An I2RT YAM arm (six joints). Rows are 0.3 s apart.
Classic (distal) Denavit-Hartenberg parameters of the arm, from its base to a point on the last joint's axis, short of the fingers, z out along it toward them. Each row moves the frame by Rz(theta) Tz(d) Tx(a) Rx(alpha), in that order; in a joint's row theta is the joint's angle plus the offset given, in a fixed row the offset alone. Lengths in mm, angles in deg.
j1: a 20; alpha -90; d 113.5; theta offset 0
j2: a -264; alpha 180; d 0; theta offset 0
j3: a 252.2; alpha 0; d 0; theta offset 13.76
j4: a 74; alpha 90; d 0; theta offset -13.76
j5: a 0; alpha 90; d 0; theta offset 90
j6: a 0; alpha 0; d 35.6; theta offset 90
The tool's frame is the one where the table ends.
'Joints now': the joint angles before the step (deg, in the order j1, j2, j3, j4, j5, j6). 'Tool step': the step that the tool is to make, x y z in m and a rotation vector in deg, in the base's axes. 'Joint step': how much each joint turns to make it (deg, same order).
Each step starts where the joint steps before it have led.
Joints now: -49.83, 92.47, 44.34, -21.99, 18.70, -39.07
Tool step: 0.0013, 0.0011, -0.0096, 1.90, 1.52, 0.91
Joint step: 0.32, 2.03, -0.09, -0.13, -0.26, -0.56
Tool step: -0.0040, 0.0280, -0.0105, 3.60, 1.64, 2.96
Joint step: 3.30, -2.18, -4.74, -1.43, -1.06, 0.68
